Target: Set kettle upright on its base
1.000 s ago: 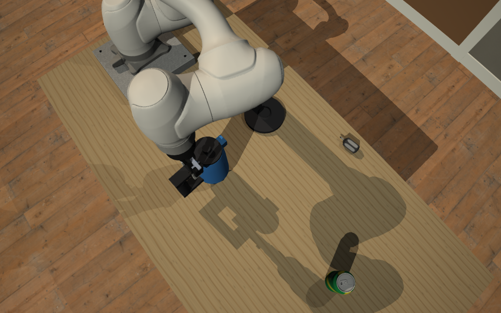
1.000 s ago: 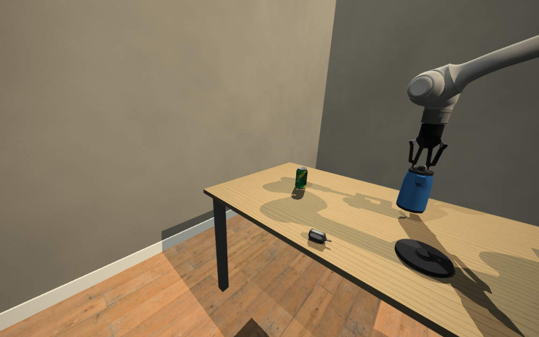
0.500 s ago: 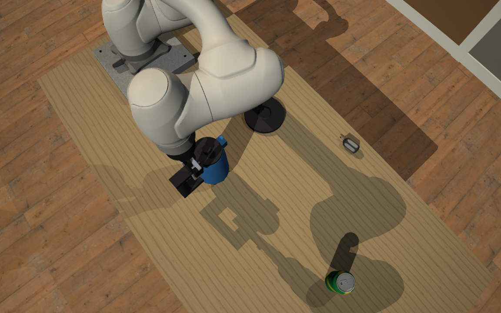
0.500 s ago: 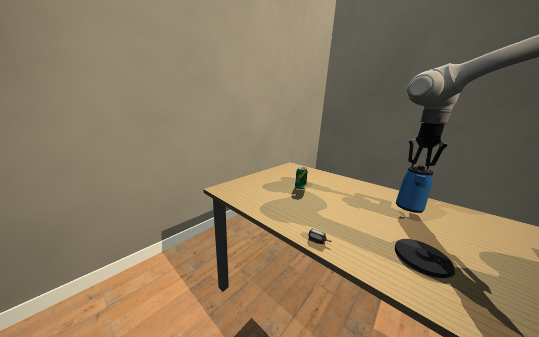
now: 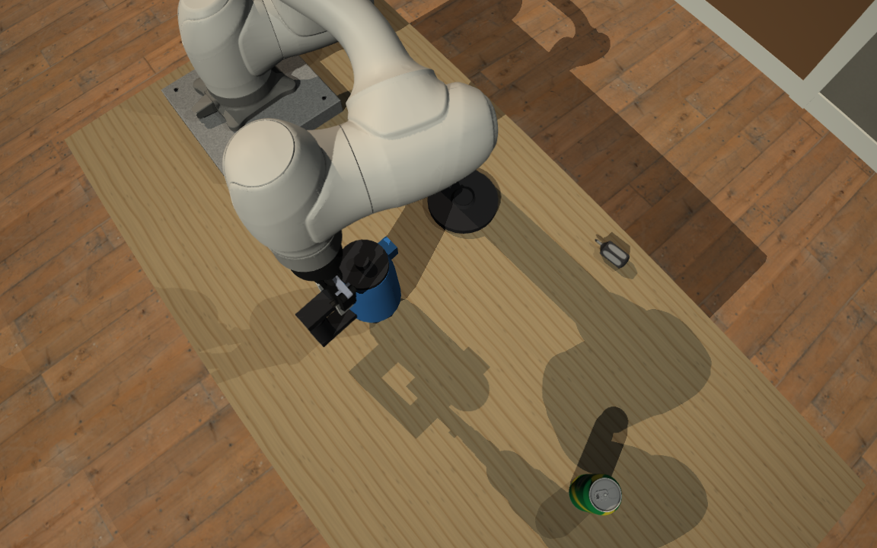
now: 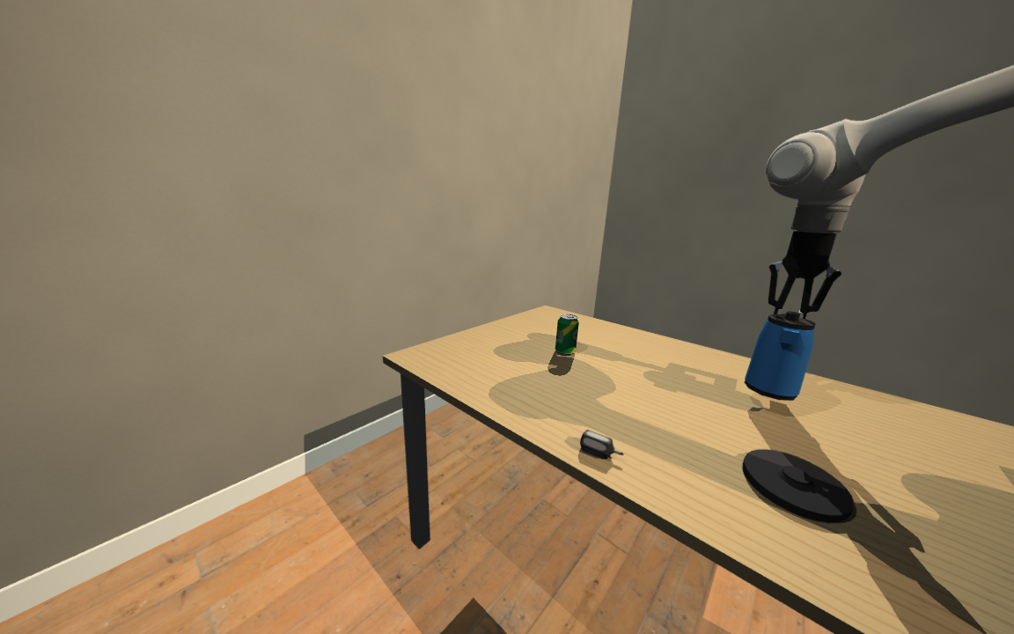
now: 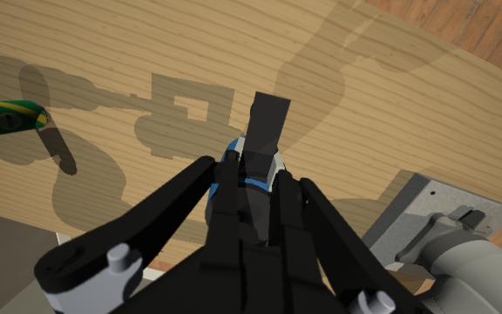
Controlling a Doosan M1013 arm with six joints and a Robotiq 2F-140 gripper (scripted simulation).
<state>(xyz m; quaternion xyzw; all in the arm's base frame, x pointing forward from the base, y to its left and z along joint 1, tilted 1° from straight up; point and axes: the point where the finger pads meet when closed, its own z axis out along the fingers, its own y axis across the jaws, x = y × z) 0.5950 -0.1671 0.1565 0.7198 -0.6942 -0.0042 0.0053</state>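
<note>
Now: hand 30 mm to the right of the blue kettle and 60 mm above it. Round my hand: green soda can 530 mm ahead, 110 mm to the left, 140 mm below; then round black base 50 mm behind, 350 mm to the left, 190 mm below; then small dark object 240 mm ahead, 490 mm to the left, 190 mm below.
</note>
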